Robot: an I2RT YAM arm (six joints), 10 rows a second.
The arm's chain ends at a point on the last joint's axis. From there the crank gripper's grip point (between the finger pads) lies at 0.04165 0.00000 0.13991 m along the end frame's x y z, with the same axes.
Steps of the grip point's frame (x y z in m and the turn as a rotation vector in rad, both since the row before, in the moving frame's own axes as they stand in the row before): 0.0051 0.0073 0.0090 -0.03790 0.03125 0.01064; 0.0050 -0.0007 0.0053 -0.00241 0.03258 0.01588; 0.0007 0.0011 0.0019 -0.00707 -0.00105 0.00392; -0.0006 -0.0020 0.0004 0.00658 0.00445 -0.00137; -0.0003 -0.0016 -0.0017 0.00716 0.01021 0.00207; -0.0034 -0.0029 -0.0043 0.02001 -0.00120 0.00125; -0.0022 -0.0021 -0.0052 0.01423 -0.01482 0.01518
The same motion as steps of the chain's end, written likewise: 0.0008 0.0016 0.0105 -0.03790 0.03125 0.01064; 0.0005 -0.0017 0.0067 -0.00241 0.03258 0.01588; 0.0008 -0.0001 0.0019 -0.00707 -0.00105 0.00392; -0.0012 -0.0010 0.0006 0.00658 0.00445 -0.00137; -0.0017 -0.0007 -0.0013 0.00716 0.01021 0.00207; -0.0032 -0.0002 -0.0043 0.02001 -0.00120 0.00125; -0.0001 -0.0007 -0.0058 0.01423 -0.01482 0.01518
